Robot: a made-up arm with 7 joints.
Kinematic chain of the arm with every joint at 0, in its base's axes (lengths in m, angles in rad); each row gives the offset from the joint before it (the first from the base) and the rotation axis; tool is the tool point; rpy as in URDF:
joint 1: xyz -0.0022 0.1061 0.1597 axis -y
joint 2: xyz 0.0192 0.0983 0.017 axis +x
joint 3: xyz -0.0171 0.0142 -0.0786 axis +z
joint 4: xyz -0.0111 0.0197 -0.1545 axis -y
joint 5: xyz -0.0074 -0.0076 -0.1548 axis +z
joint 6: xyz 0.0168 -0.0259 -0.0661 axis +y
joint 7: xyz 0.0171 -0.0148 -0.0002 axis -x
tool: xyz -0.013 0.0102 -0.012 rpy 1.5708 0 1.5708
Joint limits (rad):
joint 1: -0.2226..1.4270
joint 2: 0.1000..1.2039
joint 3: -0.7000..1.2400
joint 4: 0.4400..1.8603
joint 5: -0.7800..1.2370
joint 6: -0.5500..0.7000
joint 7: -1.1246..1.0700
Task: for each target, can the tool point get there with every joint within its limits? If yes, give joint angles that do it. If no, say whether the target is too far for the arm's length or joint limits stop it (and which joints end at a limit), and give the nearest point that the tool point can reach.
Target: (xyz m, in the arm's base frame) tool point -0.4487 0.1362 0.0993
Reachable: no: joint limits stop it (at a limit: joint 1, joint 2, joint 3, joint 4, joint 5, joint 6, joint 7) | nearest point -0.1618 0.3944 0.2274 | short by 0.407 m
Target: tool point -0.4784 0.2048 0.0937
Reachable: no: joint limits stop it (at a limit: joint 1, joint 2, joint 3, joint 4, joint 5, joint 6, joint 7) | nearest point -0.1618 0.3944 0.2274 | short by 0.393 m
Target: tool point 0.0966 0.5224 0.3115
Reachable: yes | joints 1.2042 0.9729 0.6405 1.2245 0.2883 0.2112 -0.3011
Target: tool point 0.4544 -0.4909 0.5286
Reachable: no: too far | nearest point 0.2788 0.0732 0.2692 | short by 0.645 m
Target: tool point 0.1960 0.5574 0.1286
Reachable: yes | joints 0.2273 1.1148 0.4585 0.9839 -0.0863 0.1032 0.6231
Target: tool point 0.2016 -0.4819 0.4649
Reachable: no: too far | nearest point 0.2068 0.0665 0.2778 | short by 0.579 m
